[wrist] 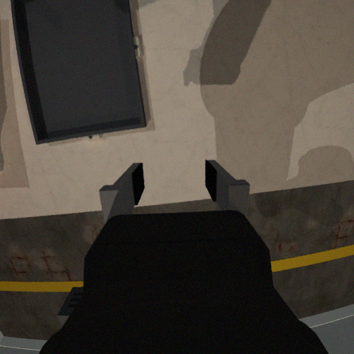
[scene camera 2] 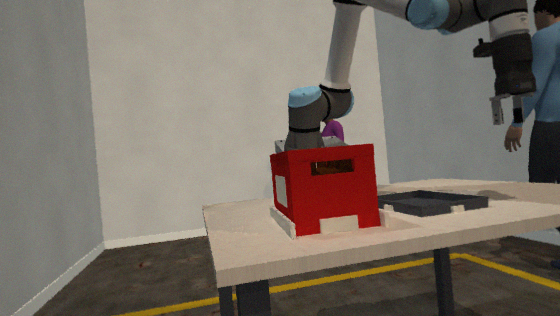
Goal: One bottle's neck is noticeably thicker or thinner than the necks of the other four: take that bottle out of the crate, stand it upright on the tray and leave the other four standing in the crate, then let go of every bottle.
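Frame: origin at the arm's base, x ahead, y left, z up, level; metres.
Seen in the pictures: gripper, fingertip midpoint: [scene camera 2: 509,123].
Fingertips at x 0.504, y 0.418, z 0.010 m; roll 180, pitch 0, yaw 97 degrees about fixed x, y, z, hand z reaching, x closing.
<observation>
A point is followed by its place in that frame.
The red crate [scene camera 2: 332,197] {z -0.115, x 0.563, y -0.029 m} stands on the table. Through its handle slot brown glass of bottles [scene camera 2: 330,167] {z -0.057, x 0.435, y 0.000 m} shows dimly; the bottle necks and their thickness cannot be seen. The dark tray [scene camera 2: 472,202] {z -0.169, x 0.483, y 0.324 m} [wrist: 80,65] lies on the table to the right of the crate, and no bottle shows on the visible part of it in the wrist view. My gripper [scene camera 2: 507,111] [wrist: 174,174] is open and empty, pointing down high above the table, off to the right of the tray in the scene view.
Pale locating blocks [scene camera 2: 339,224] {z -0.170, x 0.574, y -0.022 m} sit against the crate's foot, and small ones [scene camera 2: 457,209] {z -0.178, x 0.502, y 0.274 m} [wrist: 137,46] against the tray. The table [scene camera 2: 240,240] {z -0.185, x 0.557, y -0.226 m} [wrist: 175,115] ends below the tray in the wrist view. A person in blue [scene camera 2: 547,75] stands behind the table at the right; someone in purple [scene camera 2: 333,130] is mostly hidden.
</observation>
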